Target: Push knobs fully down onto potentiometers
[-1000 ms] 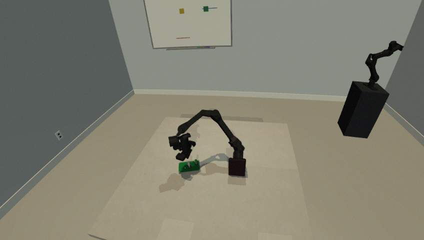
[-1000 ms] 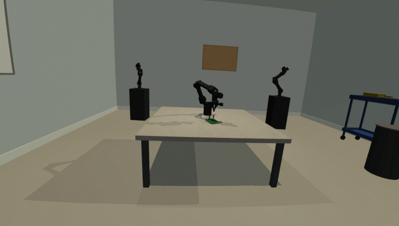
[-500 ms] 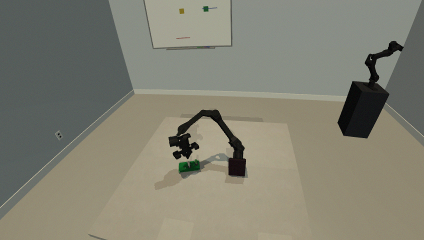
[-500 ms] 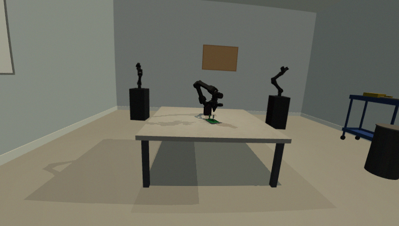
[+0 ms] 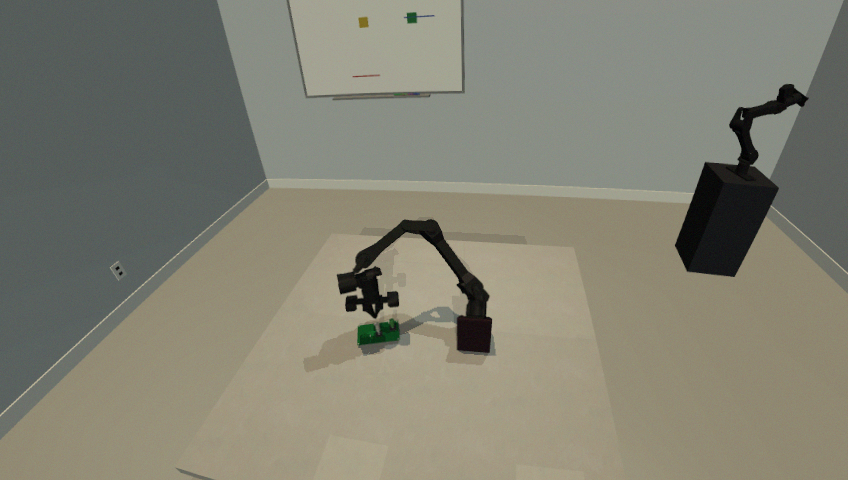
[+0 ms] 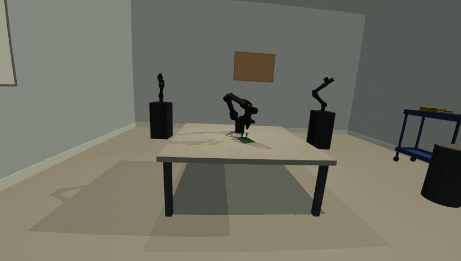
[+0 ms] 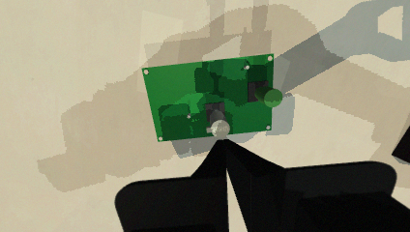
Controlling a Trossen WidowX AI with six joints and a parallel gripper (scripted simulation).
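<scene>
The white knob is 50 mm below my gripper tip. From my gripper tip the other things lie so: green knob: 60 mm below, 40 mm to the right, 40 mm behind.
</scene>
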